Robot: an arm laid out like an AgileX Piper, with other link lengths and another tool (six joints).
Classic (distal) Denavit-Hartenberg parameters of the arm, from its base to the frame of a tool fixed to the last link. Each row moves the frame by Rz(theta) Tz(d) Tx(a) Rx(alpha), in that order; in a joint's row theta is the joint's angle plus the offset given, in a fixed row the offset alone. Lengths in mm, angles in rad.
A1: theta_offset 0, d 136.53, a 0, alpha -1.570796
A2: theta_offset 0.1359, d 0, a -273.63, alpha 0
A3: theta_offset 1.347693, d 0, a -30.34, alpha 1.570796
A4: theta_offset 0, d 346.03, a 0, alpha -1.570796
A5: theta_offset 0, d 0, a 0, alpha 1.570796
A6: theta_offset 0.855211, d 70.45, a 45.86, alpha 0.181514
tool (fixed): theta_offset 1.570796, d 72.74, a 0, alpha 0
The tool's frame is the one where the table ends.
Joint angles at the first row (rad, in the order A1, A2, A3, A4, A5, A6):
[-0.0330 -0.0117 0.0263 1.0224 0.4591 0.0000]
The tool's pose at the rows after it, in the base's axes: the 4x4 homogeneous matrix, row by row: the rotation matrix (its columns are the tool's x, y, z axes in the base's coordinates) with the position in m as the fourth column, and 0 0 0 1 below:
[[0.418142, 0.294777, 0.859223, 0.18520], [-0.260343, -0.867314, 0.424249, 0.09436], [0.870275, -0.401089, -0.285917, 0.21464], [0, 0, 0, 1]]
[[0.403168, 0.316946, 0.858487, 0.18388], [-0.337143, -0.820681, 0.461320, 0.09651], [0.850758, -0.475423, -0.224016, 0.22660], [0, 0, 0, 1]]
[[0.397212, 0.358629, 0.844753, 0.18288], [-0.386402, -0.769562, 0.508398, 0.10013], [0.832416, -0.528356, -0.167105, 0.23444], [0, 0, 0, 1]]
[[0.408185, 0.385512, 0.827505, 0.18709], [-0.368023, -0.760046, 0.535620, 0.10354], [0.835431, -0.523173, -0.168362, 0.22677], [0, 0, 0, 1]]
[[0.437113, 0.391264, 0.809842, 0.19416], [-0.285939, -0.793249, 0.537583, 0.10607], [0.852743, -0.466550, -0.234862, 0.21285], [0, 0, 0, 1]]
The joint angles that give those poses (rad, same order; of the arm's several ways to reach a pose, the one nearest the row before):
[-0.0331 -0.0116 0.0263 1.1287 0.4591 -0.0080]
[-0.0331 -0.0117 0.0263 1.2680 0.4591 -0.0544]
[-0.0331 0.0217 0.0263 1.4648 0.4808 -0.1864]
[-0.0330 0.1149 0.0263 1.6366 0.5127 -0.3883]
[-0.0331 0.2340 0.0026 1.6725 0.5334 -0.5316]

